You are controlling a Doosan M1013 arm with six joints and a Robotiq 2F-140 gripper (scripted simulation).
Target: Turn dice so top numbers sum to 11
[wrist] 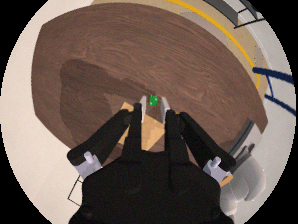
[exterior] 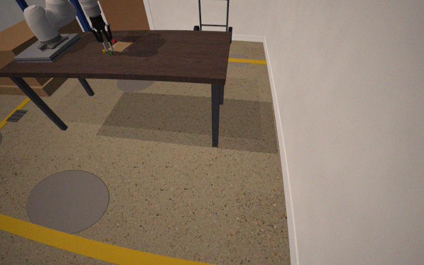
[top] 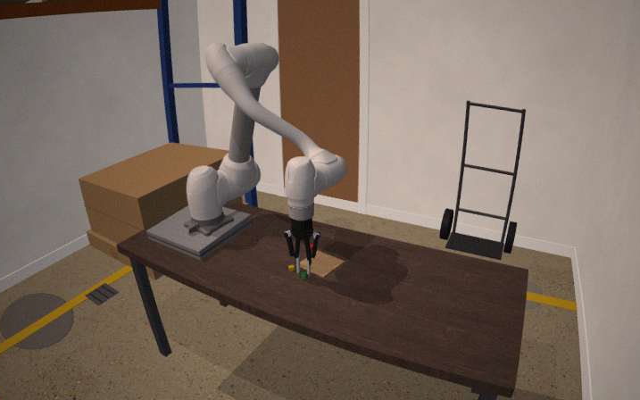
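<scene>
My hand is 50 mm above the green die. Also, from my hand: red die 190 mm to the left, 100 mm behind, 50 mm below; then tan mat 120 mm to the left, 60 mm below; then yellow die 70 mm behind, 50 mm below, 10 mm to the left.
</scene>
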